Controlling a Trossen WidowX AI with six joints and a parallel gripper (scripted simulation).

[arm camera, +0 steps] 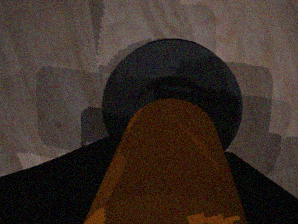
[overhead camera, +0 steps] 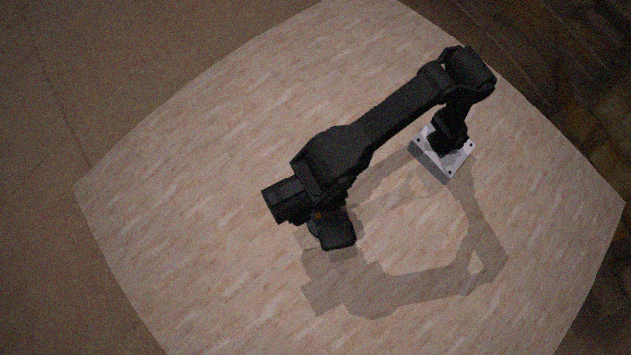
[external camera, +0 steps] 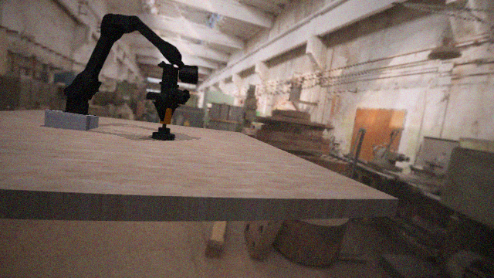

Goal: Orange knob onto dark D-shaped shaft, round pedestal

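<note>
Right now the orange knob is 2 cm above my gripper tip. Also, from my gripper tip: dark pedestal 4 cm below.
</note>
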